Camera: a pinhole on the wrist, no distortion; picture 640 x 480 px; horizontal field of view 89.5 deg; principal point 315.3 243.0 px. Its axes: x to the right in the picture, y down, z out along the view. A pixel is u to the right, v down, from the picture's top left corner.
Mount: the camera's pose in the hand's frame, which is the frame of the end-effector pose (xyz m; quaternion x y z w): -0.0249 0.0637 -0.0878 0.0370 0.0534 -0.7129 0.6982
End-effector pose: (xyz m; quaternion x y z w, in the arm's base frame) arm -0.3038 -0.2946 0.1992 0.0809 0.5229 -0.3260 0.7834
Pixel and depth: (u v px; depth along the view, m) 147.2 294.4 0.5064
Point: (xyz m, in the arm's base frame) 0.2097 -0.3336 0.2767
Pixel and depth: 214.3 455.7 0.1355
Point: -0.1976 -0.2798 0.1430
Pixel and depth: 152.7 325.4 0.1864
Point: -0.1356 -0.2550 0.1932
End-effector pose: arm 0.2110 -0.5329 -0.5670 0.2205 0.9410 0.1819 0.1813
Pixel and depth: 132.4 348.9 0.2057
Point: 0.2769 -0.3482 -0.6282
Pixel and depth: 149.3 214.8 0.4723
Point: 0.5125 -0.2440 -0.8084
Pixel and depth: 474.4 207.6 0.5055
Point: 0.3489 -0.6749 -0.9843
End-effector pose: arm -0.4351 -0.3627 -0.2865 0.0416 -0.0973 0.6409 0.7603
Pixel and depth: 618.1 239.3 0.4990
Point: -0.0167 -0.5384 0.0757
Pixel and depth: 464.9 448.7 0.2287
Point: -0.3548 -0.2792 -0.1380
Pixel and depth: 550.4 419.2 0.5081
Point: -0.0616 -0.2495 0.1418
